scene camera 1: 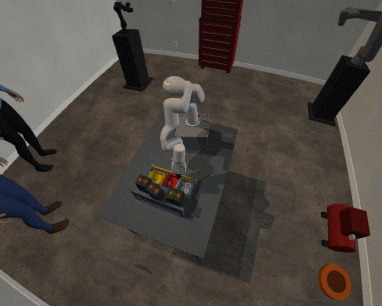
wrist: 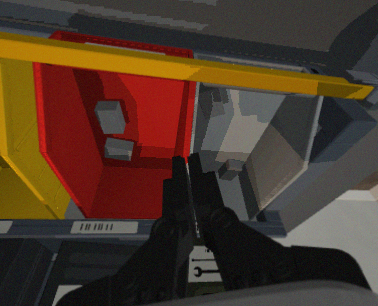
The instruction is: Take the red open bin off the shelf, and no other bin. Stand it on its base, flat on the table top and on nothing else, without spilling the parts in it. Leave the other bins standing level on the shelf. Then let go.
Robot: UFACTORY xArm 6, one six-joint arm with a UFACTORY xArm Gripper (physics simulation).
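Pixels of known places: gripper, fingertip midpoint: (scene camera 1: 178, 177) (wrist: 188, 171); arm's base, link origin: (scene camera 1: 193, 121).
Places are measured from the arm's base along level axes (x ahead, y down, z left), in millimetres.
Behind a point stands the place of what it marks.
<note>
The red open bin (scene camera 1: 171, 182) @[y 166, x 521, z -4 mm] (wrist: 155, 115) @[y 167, x 534, z 29 mm] sits on the shelf (scene camera 1: 159, 203) @[y 43, x 740, z 13 mm] (wrist: 50, 228) @[y 75, x 602, z -62 mm], between the yellow bin (scene camera 1: 155, 178) @[y 171, x 528, z -141 mm] (wrist: 19, 115) @[y 130, x 515, z -73 mm] and the grey bin (scene camera 1: 187, 187) @[y 166, x 520, z 128 mm] (wrist: 280, 167) @[y 114, x 547, z 155 mm]. Two grey parts, a block (wrist: 111, 118) @[y 152, x 530, z -12 mm] and a smaller piece (wrist: 119, 149) @[y 154, x 576, z -11 mm], lie inside the red bin. My gripper (scene camera 1: 178, 174) @[y 74, x 506, z 56 mm] (wrist: 188, 171) @[y 74, x 506, z 56 mm] is shut, with a thin gap between its fingertips. In the wrist view its tips overlap the line where the red bin's side wall meets the grey bin. How deep the tips reach is hard to tell.
A yellow bar (scene camera 1: 162, 170) @[y 119, x 459, z -101 mm] (wrist: 150, 66) @[y 115, x 459, z 30 mm] crosses over the bins at the shelf's edge. Dark boxes with orange marks (scene camera 1: 143, 183) @[y -42, x 673, z -118 mm] (scene camera 1: 154, 190) @[y -51, x 697, z -24 mm] (scene camera 1: 175, 195) @[y -17, x 673, z 106 mm] stand on the shelf's other side. The shelf stands on the grey table top (scene camera 1: 122, 202) @[y 180, x 794, z -299 mm]. A grey part (wrist: 231, 169) @[y 155, x 607, z 130 mm] lies in the grey bin.
</note>
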